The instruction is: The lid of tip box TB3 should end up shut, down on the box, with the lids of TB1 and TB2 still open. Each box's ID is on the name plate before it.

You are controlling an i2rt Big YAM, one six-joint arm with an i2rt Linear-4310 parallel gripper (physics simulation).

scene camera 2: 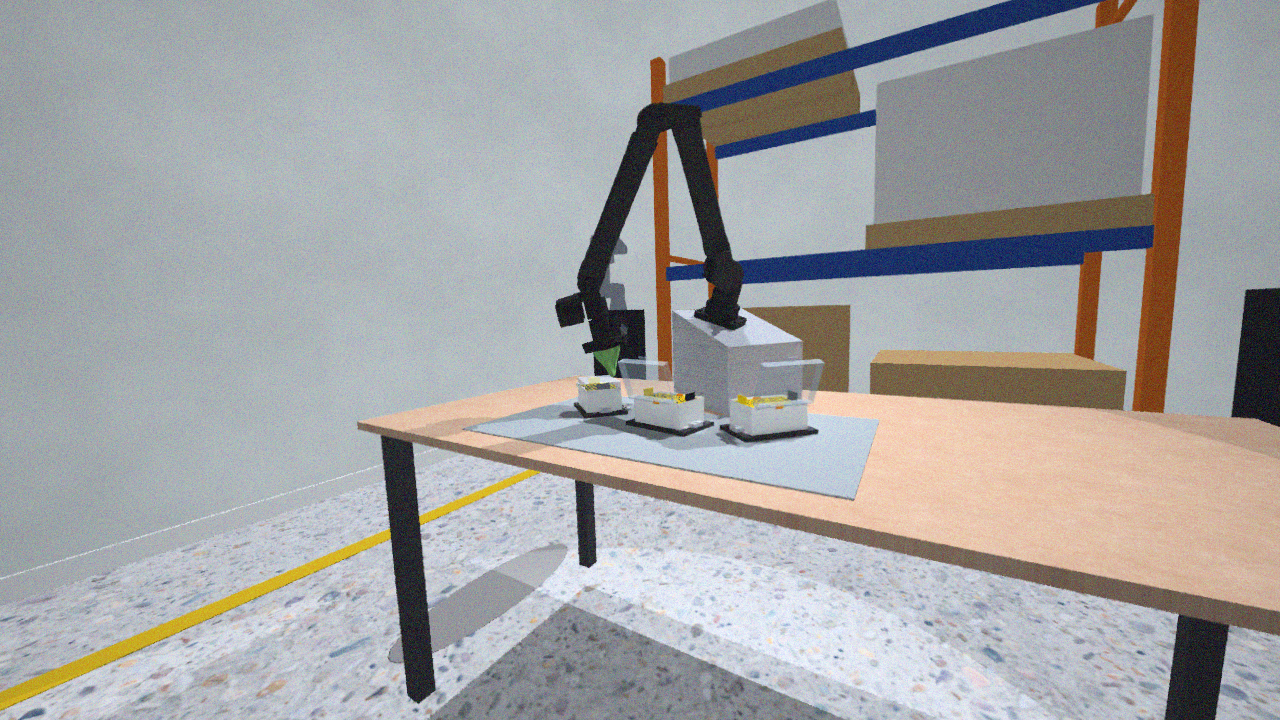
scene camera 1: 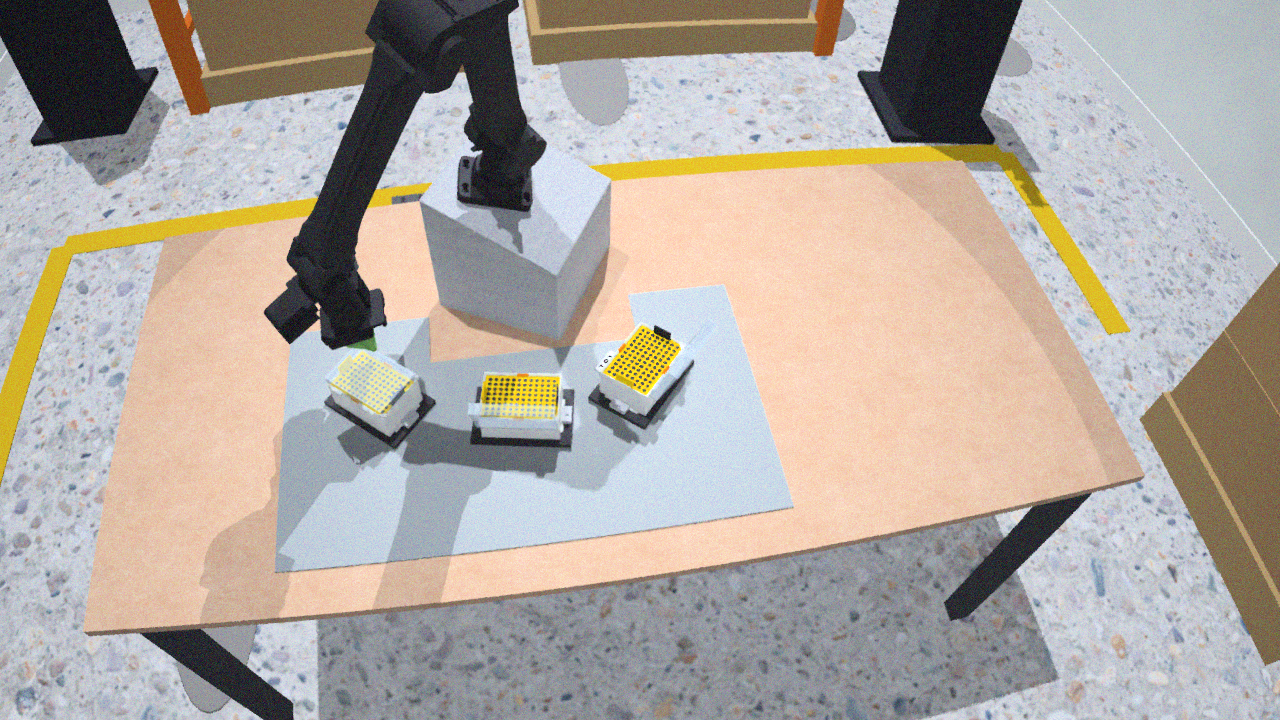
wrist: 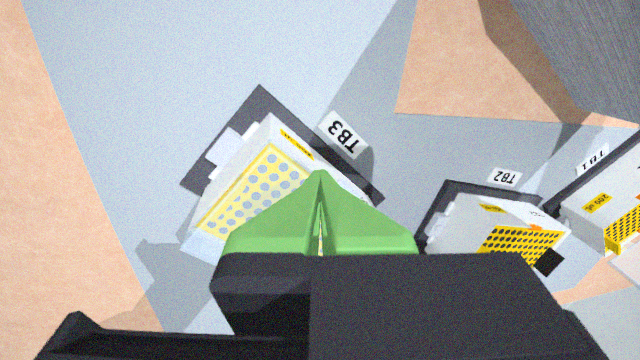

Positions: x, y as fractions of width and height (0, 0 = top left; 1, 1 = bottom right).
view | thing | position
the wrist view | gripper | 0.50, 0.50
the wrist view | blue-grey mat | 0.23, 0.27
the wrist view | name plate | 0.52, 0.35
